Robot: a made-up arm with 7 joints.
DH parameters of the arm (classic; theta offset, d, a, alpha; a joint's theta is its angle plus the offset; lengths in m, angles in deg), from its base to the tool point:
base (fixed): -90 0.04 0 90
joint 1: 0 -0.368 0.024 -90
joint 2: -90 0.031 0.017 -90
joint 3: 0 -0.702 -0.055 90
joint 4: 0 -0.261 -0.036 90
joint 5: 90 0.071 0.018 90
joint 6: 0 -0.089 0.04 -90
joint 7: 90 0.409 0.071 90
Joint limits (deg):
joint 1: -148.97..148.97
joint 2: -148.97..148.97
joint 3: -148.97..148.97
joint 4: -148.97..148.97
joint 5: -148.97..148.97
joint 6: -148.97..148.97
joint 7: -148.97..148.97
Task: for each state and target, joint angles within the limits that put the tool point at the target. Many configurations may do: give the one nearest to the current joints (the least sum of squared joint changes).
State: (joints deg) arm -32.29 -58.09 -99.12 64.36 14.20 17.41 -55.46
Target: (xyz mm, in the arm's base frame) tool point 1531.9 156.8 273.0
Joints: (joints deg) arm -22.71 -84.76 -94.33 41.54 12.18 -4.44 -56.04
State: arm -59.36 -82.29 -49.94 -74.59 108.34 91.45 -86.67
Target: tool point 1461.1 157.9 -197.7
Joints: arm -56.43 -97.38 -45.88 -77.53 108.08 85.75 -86.32
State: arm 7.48 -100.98 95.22 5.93 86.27 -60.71 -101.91
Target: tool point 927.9 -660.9 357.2
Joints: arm -15.18 -101.12 77.12 -10.79 87.88 -79.20 -101.90
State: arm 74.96 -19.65 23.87 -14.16 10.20 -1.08 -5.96
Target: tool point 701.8 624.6 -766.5
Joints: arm 63.66 2.18 30.94 -23.85 4.24 -22.13 -9.22
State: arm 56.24 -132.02 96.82 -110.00 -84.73 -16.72 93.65
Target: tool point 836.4 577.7 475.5
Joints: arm 89.62 -128.31 103.31 -107.59 -86.86 -16.49 94.31
